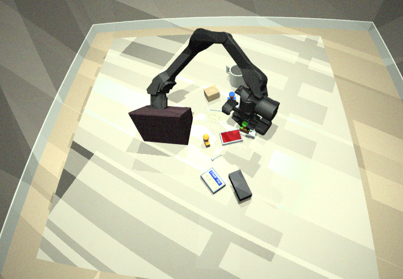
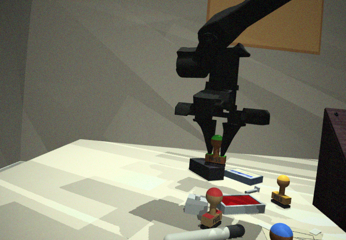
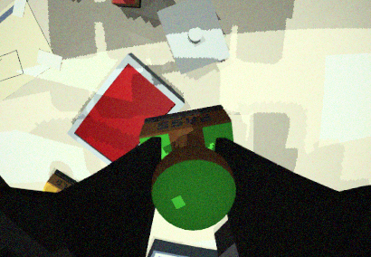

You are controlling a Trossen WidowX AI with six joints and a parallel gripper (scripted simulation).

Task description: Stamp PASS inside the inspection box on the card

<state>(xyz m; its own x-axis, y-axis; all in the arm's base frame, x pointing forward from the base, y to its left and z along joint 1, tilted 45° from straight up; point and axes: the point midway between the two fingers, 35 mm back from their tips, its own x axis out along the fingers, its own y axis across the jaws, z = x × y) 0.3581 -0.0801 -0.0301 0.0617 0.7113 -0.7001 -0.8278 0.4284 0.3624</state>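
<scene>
My gripper tip is now 3 cm short of the grey block, 4 cm to the right of it and 9 cm above it. Also, from my gripper tip: green-knobbed stamp (right at my gripper tip); then red-knobbed fail stamp (1 cm ahead, 10 cm to the left, 8 cm below); then red ink pad (5 cm behind, 1 cm to the left, 10 cm below).
</scene>
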